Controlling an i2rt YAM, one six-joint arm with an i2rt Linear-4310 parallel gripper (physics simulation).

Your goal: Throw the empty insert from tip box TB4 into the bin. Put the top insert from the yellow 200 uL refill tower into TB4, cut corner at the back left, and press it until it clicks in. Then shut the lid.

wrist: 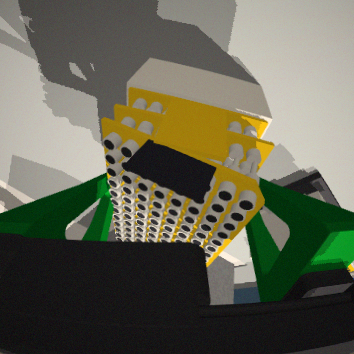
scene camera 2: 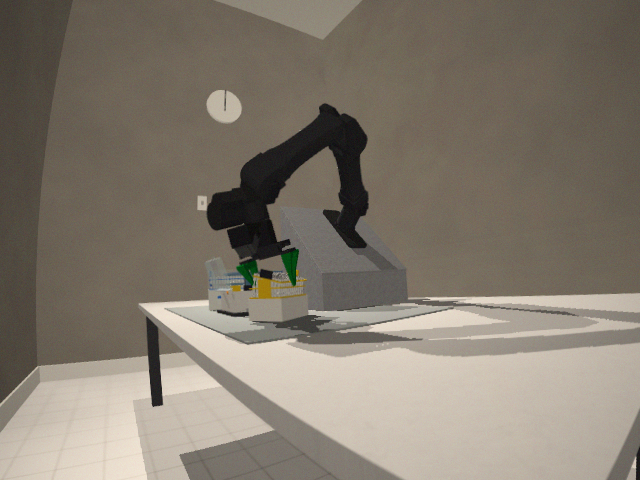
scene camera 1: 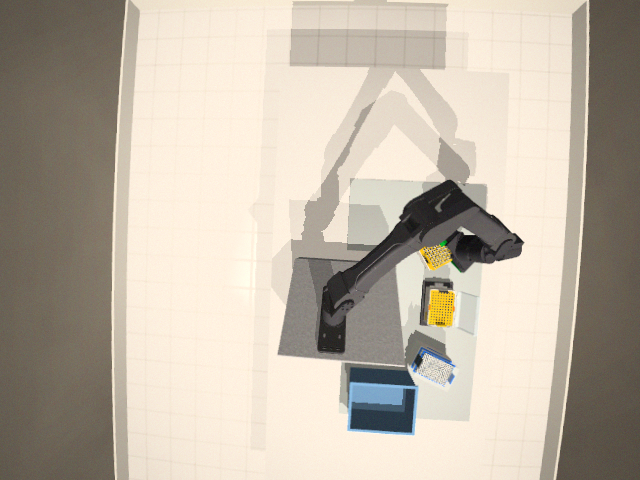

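Observation:
The yellow refill tower has a white base (scene camera 2: pixel 279 308) (wrist: pixel 200 82) and stacked yellow inserts. Its top insert (scene camera 1: pixel 435 255) (scene camera 2: pixel 287 276) (wrist: pixel 172 202) is full of tips, has a black patch at one edge, and sits tilted in the wrist view. My gripper (scene camera 1: pixel 448 254) (scene camera 2: pixel 272 283) (wrist: pixel 176 178) is shut on this insert, one green finger against each side; the fingertips are partly hidden. TB4 (scene camera 2: pixel 225 301) stands beside the tower and holds a yellow insert (scene camera 1: pixel 442 308) with empty holes. Its clear lid (scene camera 1: pixel 468 313) is open. The blue bin (scene camera 1: pixel 382 432) stands beyond the arm base.
A blue-framed rack with white tips (scene camera 1: pixel 435 367) stands between TB4 and the bin. The arm base is on a grey sloped block (scene camera 1: pixel 372 330) (scene camera 2: pixel 361 289). A pale mat (scene camera 1: pixel 372 188) (scene camera 2: pixel 248 338) lies under the boxes.

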